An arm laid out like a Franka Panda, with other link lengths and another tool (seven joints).
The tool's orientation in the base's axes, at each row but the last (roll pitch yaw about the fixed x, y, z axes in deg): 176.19 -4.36 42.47; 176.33 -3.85 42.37; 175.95 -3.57 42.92; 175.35 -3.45 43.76; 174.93 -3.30 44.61; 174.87 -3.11 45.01; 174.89 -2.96 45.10; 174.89 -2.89 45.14; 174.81 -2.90 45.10; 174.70 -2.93 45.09; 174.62 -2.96 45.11
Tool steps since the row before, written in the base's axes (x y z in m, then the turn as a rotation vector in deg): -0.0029 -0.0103 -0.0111 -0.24 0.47 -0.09; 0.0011 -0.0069 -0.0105 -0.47 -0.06 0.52; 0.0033 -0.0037 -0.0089 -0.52 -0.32 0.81; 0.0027 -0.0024 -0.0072 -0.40 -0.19 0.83; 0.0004 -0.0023 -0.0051 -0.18 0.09 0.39; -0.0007 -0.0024 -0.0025 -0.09 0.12 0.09; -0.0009 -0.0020 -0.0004 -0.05 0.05 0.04; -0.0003 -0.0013 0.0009 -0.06 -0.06 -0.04; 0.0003 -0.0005 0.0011 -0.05 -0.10 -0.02; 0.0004 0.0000 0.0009 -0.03 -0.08 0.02; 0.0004 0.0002 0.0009 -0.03 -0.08 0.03
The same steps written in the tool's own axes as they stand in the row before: -0.0099 0.0049 0.0107 0.13 -0.51 0.07; -0.0045 0.0052 0.0106 -0.35 -0.24 -0.56; -0.0007 0.0043 0.0092 -0.55 -0.06 -0.85; -0.0001 0.0030 0.0075 -0.37 -0.07 -0.86; -0.0016 0.0015 0.0052 -0.04 -0.15 -0.41; -0.0023 0.0010 0.0025 0.03 -0.14 -0.10; -0.0021 0.0007 0.0004 0.00 -0.07 -0.05; -0.0011 0.0008 -0.0009 -0.09 0.00 0.04; -0.0001 0.0007 -0.0011 -0.11 0.03 0.02; 0.0003 0.0004 -0.0009 -0.08 0.04 -0.02; 0.0005 0.0002 -0.0009 -0.08 0.04 -0.03
